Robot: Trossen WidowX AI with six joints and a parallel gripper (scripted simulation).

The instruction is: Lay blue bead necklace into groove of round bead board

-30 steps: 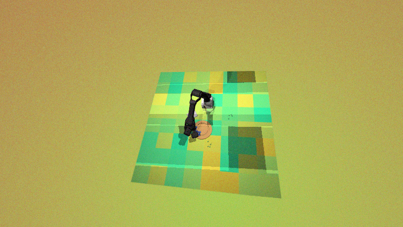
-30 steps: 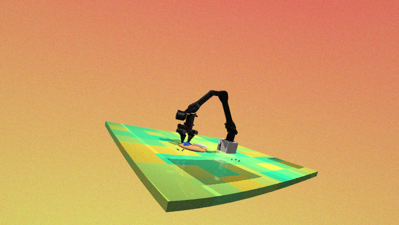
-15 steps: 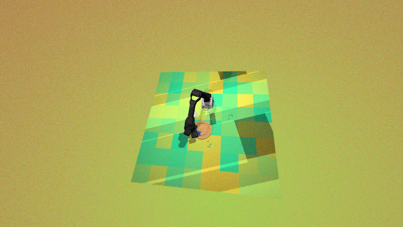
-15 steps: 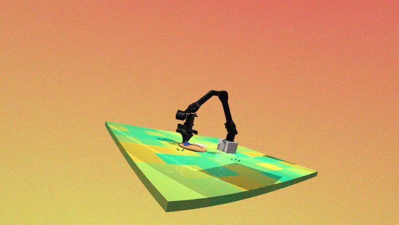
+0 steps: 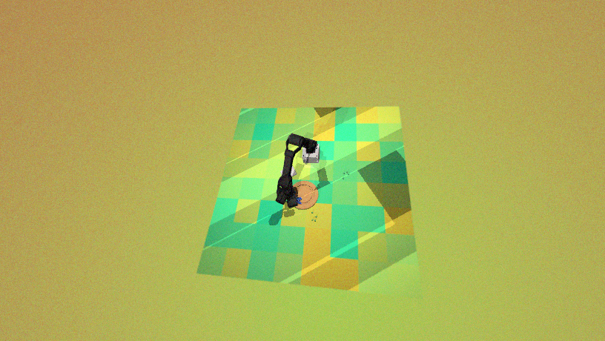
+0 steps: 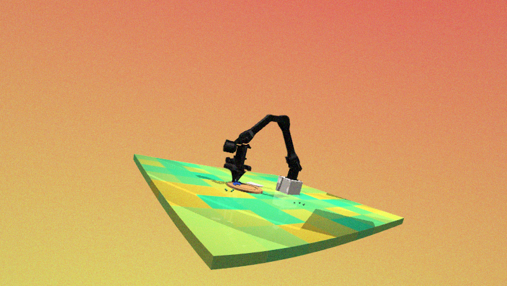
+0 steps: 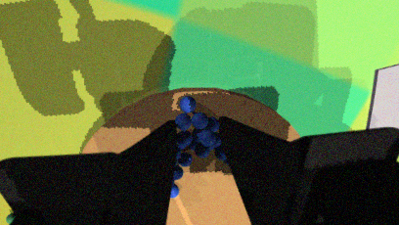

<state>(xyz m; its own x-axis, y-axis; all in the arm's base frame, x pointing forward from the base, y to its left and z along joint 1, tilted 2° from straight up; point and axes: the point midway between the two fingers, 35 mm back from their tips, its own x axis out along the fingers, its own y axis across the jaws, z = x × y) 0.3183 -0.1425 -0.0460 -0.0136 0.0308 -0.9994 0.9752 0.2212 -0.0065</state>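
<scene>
The round bead board lies 1 cm behind my gripper tip, 8 cm to the left of it and 1 cm below it. The rest, counted from my gripper tip: flat grey piece (19 cm behind, 3 cm to the right, 1 cm below).
</scene>
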